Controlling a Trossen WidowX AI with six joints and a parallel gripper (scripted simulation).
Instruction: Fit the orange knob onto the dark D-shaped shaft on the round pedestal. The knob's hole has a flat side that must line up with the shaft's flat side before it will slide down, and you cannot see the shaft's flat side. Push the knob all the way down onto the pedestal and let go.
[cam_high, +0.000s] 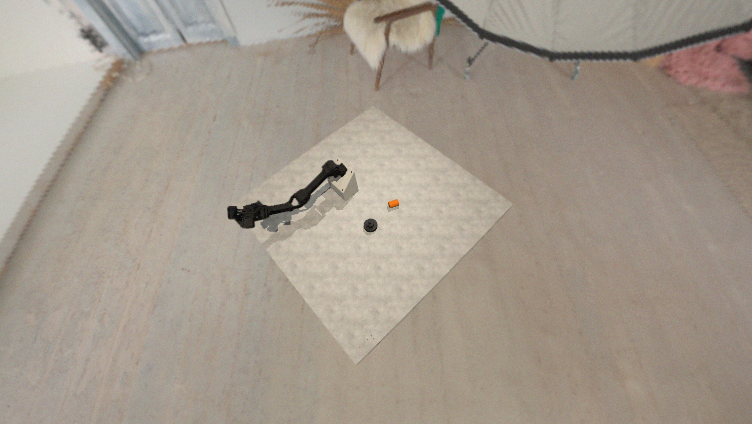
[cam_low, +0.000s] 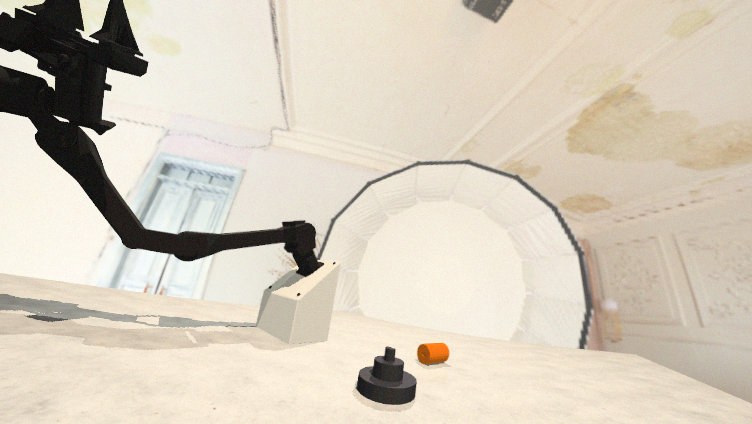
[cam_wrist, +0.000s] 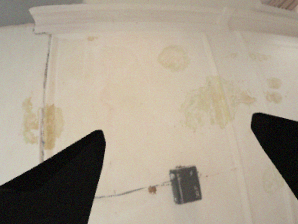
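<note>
Right now my gripper tip is 74 cm to the right of the orange knob, 45 cm above it and 17 cm short of it. Round my gripper tip: dark round pedestal (53 cm to the left, 44 cm below, 20 cm ahead).
</note>
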